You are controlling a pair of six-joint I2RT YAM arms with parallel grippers.
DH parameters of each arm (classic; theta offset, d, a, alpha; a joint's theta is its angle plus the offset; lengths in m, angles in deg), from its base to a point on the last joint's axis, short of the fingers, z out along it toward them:
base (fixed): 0 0 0 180
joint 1: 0 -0.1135 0.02 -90
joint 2: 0 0 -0.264 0
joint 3: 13.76 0 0.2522 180
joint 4: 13.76 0 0.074 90
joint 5: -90 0 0 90
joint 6: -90 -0.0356 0 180
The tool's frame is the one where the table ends.
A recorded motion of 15 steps. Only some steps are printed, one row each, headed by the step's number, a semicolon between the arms.
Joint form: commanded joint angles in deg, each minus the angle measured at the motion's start. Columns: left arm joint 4, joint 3, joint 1, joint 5, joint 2, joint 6; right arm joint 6, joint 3, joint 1, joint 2, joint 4, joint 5.
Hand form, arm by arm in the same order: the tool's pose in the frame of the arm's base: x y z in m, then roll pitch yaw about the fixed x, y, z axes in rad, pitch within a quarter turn. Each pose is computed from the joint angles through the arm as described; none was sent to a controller.
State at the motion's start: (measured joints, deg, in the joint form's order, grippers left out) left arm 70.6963 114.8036 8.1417 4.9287 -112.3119 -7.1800; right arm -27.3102 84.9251 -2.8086 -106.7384 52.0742 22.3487
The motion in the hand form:
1: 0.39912 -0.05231 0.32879 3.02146 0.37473 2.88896; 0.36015 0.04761 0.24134 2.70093 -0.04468 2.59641
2: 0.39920 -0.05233 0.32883 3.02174 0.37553 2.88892; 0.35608 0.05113 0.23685 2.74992 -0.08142 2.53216
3: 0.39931 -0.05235 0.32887 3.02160 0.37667 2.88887; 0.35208 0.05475 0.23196 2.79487 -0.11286 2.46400
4: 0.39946 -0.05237 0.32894 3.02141 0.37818 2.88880; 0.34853 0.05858 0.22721 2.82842 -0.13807 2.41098
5: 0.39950 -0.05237 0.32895 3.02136 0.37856 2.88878; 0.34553 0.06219 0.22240 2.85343 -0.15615 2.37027
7: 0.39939 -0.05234 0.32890 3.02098 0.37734 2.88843; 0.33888 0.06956 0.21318 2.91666 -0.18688 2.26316
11: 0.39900 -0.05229 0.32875 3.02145 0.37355 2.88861; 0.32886 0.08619 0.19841 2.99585 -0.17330 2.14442
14: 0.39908 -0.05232 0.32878 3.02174 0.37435 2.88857; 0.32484 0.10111 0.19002 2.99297 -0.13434 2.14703
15: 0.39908 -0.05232 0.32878 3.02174 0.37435 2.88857; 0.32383 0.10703 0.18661 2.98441 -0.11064 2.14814
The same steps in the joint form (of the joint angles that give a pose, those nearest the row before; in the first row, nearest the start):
1: 0.13 0.30 -0.28 -0.50 0.11 1.01; -12.61 0.48 -2.67 2.19 4.94 -0.87
2: 0.09 0.31 -0.28 -0.52 0.11 1.00; -16.87 -0.22 -3.45 2.14 6.10 -2.67
3: 0.02 0.31 -0.28 -0.52 0.11 1.01; -21.35 -1.14 -4.24 2.14 6.80 -4.13
4: -0.06 0.31 -0.28 -0.52 0.11 1.01; -25.00 -2.10 -5.01 2.14 7.10 -4.94
5: -0.09 0.30 -0.28 -0.52 0.11 1.00; -27.91 -3.13 -5.70 2.14 6.97 -5.44
7: -0.02 0.30 -0.28 -0.50 0.11 0.98; -35.10 -5.09 -7.21 2.14 6.95 -6.82
11: 0.20 0.30 -0.28 -0.50 0.11 0.98; -44.48 -8.35 -10.62 2.14 5.20 -10.27
14: 0.15 0.31 -0.28 -0.52 0.11 0.98; -47.04 -10.32 -13.46 2.14 1.90 -12.59
15: 0.15 0.31 -0.28 -0.52 0.11 0.98; -48.04 -11.15 -14.60 2.14 0.07 -13.88

